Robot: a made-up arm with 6 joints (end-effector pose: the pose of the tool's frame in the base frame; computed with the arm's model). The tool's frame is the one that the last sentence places.
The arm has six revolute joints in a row. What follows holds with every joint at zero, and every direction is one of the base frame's. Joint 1 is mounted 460 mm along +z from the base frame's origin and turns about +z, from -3.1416 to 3.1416 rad. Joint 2 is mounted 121 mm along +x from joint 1 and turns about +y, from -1.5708 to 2.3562 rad. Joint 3 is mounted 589 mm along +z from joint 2 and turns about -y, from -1.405 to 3.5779 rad. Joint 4 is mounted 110 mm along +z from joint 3 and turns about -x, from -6.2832 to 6.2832 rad. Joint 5 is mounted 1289 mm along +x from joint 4 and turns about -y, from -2.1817 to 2.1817 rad. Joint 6 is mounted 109 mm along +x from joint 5 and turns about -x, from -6.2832 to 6.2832 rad. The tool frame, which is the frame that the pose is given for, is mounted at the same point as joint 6; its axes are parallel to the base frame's.
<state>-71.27 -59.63 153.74 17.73 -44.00 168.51</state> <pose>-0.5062 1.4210 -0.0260 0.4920 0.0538 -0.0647 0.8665</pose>
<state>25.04 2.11 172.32 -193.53 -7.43 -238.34</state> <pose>-1.1357 -0.5342 1.1643 0.1179 -0.2004 0.7854 -0.5737</pose>
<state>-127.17 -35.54 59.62 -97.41 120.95 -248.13</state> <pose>0.1858 0.3985 2.1584 0.3307 -0.0675 0.6137 0.7138</pose>
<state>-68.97 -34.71 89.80 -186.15 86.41 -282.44</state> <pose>-0.3301 0.8910 2.0109 0.6587 0.5064 -0.5466 -0.1049</pose>
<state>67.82 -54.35 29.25 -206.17 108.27 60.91</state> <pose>-0.1309 -0.2001 2.0522 0.4534 0.5038 0.6996 0.2262</pose>
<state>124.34 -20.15 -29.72 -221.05 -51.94 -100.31</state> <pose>-0.6780 1.0924 0.9598 0.7166 -0.0250 -0.3579 0.5981</pose>
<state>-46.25 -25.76 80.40 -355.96 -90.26 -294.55</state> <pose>-0.3477 0.3521 2.2277 0.7274 -0.5265 0.1189 -0.4238</pose>
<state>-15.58 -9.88 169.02 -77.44 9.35 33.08</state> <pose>-1.3325 0.3536 0.9532 0.0137 -0.0552 -0.9244 0.3772</pose>
